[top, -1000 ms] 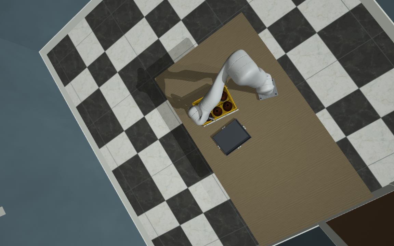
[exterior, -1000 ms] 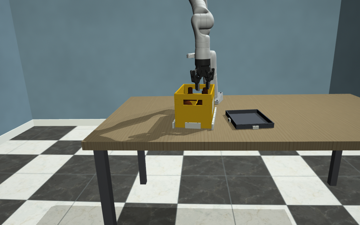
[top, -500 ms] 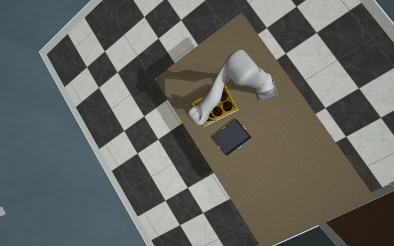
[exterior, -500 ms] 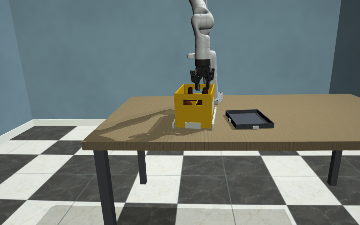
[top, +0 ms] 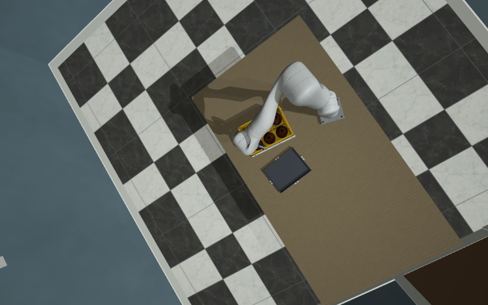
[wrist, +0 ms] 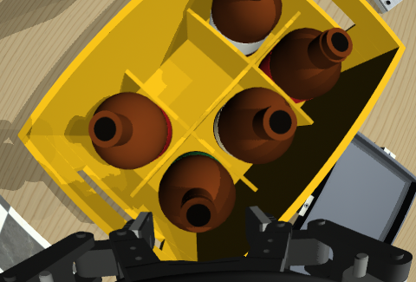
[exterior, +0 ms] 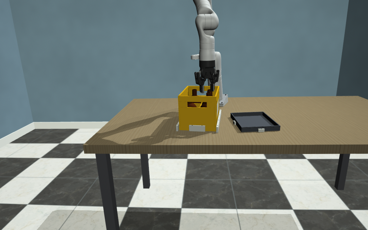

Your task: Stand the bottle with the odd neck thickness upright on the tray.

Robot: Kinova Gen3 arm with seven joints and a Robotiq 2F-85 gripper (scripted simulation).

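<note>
My gripper is now 12 cm above the yellow crate, 9 cm past it and 2 cm to the left of it. Also, from my hand: brown bottle (17 cm behind, 11 cm below, 5 cm to the left); then dark tray (25 cm to the left, 19 cm below, 2 cm behind).
</note>
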